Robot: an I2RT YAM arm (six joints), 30 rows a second.
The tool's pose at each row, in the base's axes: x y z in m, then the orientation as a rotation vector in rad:
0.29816, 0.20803, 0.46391, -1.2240, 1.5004, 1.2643
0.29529, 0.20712, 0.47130, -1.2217, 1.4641, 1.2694
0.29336, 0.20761, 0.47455, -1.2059, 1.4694, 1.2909
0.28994, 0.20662, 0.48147, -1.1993, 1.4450, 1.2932
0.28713, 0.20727, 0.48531, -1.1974, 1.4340, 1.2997
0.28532, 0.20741, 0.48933, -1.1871, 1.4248, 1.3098
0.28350, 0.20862, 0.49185, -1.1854, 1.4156, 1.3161
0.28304, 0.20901, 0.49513, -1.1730, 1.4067, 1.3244
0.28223, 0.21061, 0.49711, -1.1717, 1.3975, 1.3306
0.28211, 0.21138, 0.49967, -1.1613, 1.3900, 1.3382
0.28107, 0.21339, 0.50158, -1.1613, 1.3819, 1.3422
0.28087, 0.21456, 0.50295, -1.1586, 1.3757, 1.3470
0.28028, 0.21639, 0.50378, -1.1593, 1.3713, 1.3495
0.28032, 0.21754, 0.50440, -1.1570, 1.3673, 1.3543
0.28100, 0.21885, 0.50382, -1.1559, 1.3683, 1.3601
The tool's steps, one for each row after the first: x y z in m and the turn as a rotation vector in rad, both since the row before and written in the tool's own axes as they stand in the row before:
-0.00637, 0.00429, -0.00217, -0.0083, -0.0241, -0.0194
-0.00287, 0.00251, 0.00002, -0.0052, -0.0099, 0.0190
-0.00586, 0.00476, -0.00190, -0.0026, -0.0192, -0.0122
-0.00327, 0.00351, 0.00022, -0.0054, -0.0087, -0.0028
-0.00359, 0.00255, -0.00028, -0.0031, -0.0135, 0.0025
-0.00222, 0.00228, 0.00099, -0.0051, -0.0074, -0.0017
-0.00315, 0.00109, 0.00011, -0.0008, -0.0143, 0.0023
-0.00190, 0.00118, 0.00146, -0.0053, -0.0071, -0.0018
-0.00254, 0.00061, 0.00060, -0.0012, -0.0121, 0.0023
-0.00178, 0.00138, 0.00192, -0.0044, -0.0053, -0.0027
-0.00136, 0.00045, 0.00111, -0.0031, -0.0060, -0.0004
-0.00078, 0.00071, 0.00181, -0.0030, -0.0025, -0.0014
-0.00067, 0.00006, 0.00112, -0.0028, -0.0045, 0.0009
0.00039, -0.00081, 0.00131, -0.0029, -0.0009, 0.0043

